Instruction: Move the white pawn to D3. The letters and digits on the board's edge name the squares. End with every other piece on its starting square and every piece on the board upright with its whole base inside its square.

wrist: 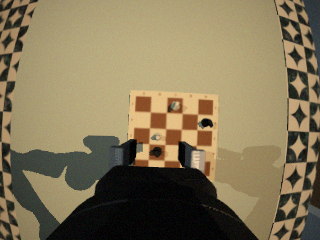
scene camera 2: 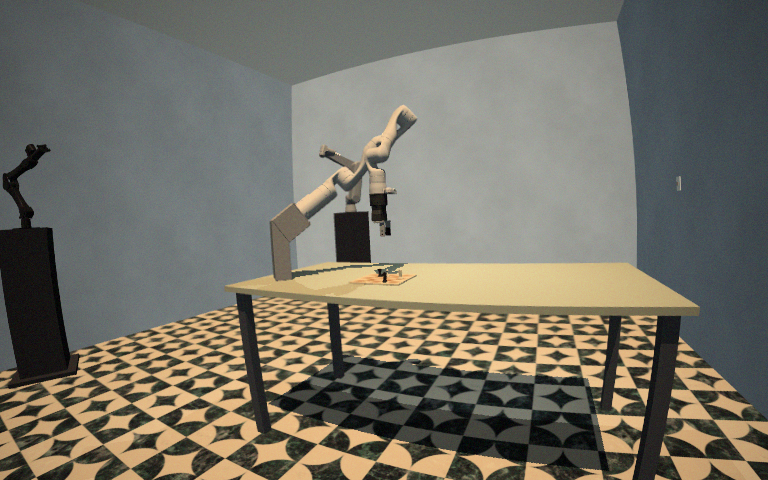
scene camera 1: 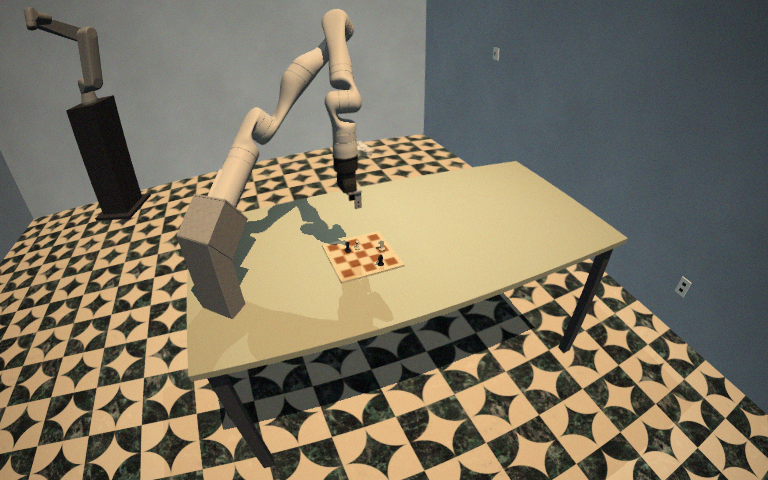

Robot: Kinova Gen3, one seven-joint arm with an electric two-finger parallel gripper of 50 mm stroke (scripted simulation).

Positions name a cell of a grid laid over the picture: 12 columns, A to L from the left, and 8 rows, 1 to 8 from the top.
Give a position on a chessboard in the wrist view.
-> F4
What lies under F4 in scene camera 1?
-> My gripper.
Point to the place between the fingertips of my gripper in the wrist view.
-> At F5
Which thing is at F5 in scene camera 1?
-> A chessboard.
